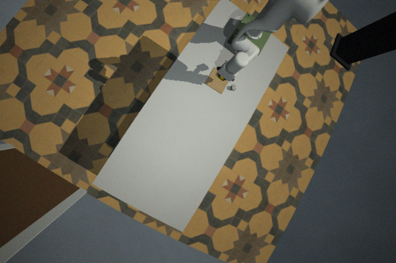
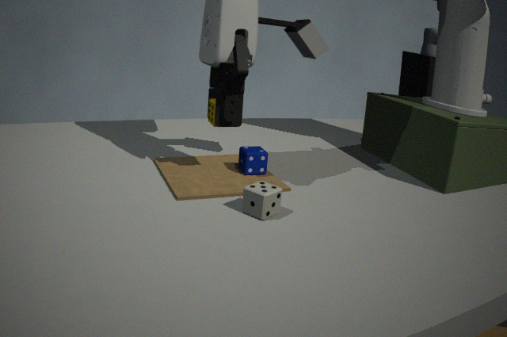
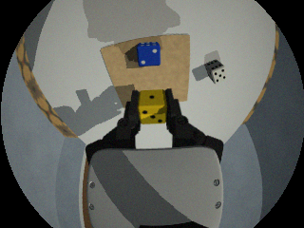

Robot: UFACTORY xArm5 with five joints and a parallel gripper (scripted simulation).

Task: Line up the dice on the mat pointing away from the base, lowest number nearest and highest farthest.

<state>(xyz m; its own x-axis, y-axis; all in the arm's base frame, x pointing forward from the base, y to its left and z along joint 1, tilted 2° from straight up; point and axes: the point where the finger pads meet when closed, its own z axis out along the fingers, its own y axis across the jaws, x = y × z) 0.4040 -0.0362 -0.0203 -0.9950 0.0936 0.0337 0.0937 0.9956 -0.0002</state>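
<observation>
My hand is 9 cm above the tan mat. From my hand the other things lie so: white die (12 cm to the left, 7 cm below); then blue die (4 cm behind, 7 cm below); then yellow die (1 cm below).
</observation>
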